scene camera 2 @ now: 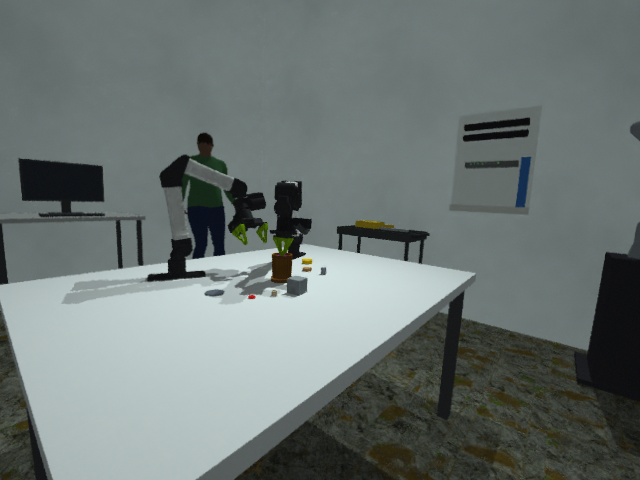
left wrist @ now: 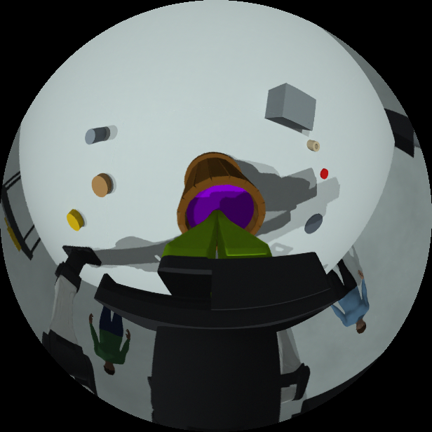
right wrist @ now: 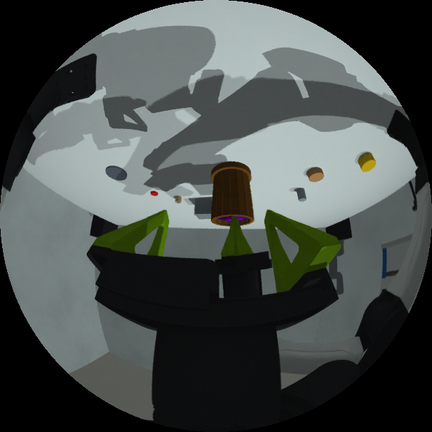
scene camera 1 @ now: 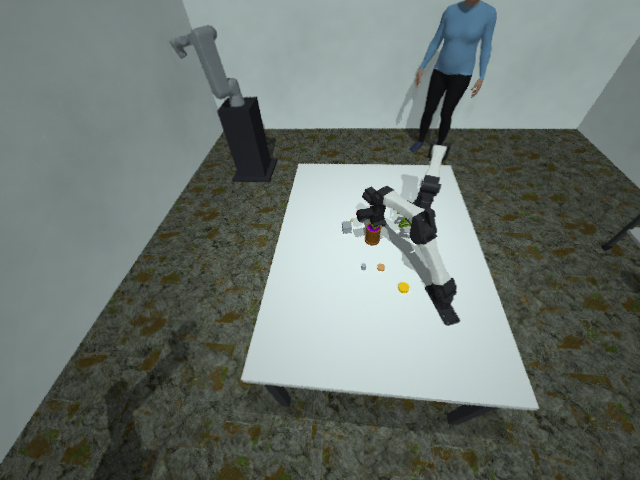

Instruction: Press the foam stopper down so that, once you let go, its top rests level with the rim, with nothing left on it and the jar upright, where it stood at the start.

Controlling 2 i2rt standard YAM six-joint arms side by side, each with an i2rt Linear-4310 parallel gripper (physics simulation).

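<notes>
The brown ribbed jar (scene camera 1: 372,237) (scene camera 2: 281,267) (left wrist: 212,167) (right wrist: 231,194) stands upright on the table. The purple foam stopper (left wrist: 200,209) (right wrist: 242,218) is in its mouth, with the jar's rim showing around it. Its top looks slightly below the rim at the side facing the left wrist camera; the exact level is hard to tell. My left gripper (scene camera 2: 282,253) (left wrist: 216,215) is shut and empty, pointing down, its tips at the stopper's top and apparently touching it. My right gripper (scene camera 2: 255,241) (right wrist: 216,214) is open and empty, above the table, to the left of the jar in scene camera 2.
A grey block (scene camera 1: 346,227) (scene camera 2: 296,285) (left wrist: 291,107), a small beige piece (left wrist: 313,145), a red disc (left wrist: 324,173) and a dark disc (left wrist: 313,223) lie on one side of the jar. A grey cylinder (left wrist: 98,135), an orange disc (left wrist: 102,185) and a yellow disc (left wrist: 75,220) lie on the other.
</notes>
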